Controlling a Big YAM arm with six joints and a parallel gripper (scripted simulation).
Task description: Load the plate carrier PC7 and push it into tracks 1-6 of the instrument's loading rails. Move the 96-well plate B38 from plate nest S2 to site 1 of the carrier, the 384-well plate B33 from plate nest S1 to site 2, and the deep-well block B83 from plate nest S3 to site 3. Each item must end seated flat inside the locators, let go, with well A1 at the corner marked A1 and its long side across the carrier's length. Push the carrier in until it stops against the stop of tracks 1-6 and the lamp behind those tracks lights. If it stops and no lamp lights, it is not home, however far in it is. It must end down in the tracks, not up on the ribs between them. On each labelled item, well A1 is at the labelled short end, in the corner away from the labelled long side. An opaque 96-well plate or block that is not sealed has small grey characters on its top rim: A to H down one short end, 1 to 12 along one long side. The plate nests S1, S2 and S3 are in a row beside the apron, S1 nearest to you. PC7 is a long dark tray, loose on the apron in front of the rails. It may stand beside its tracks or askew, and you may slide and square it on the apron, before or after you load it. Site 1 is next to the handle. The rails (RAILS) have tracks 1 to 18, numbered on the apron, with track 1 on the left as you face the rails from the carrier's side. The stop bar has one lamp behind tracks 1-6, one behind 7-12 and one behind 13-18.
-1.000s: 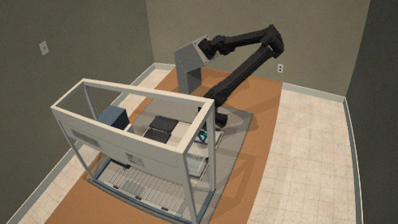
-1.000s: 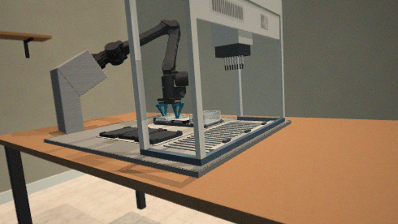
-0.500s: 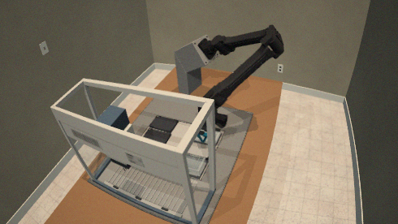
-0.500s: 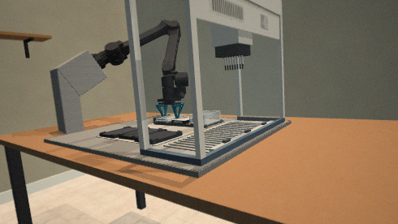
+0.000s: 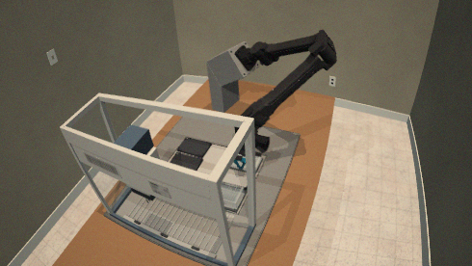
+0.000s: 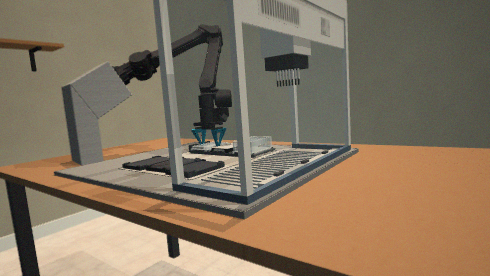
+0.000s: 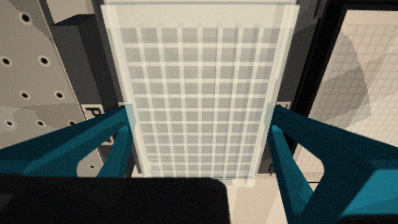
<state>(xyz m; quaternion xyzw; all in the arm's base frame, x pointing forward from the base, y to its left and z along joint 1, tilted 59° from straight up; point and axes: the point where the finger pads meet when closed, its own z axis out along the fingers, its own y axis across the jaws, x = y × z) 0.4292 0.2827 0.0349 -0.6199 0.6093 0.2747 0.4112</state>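
My hand is 1 cm above the white 96-well plate. Round my hand: plate nest S3 (24 cm to the right, 22 cm ahead, 2 cm below); then deep-well block B83 (21 cm ahead, 2 cm to the left); then carrier PC7 (10 cm ahead, 1 cm to the left, 1 cm below).
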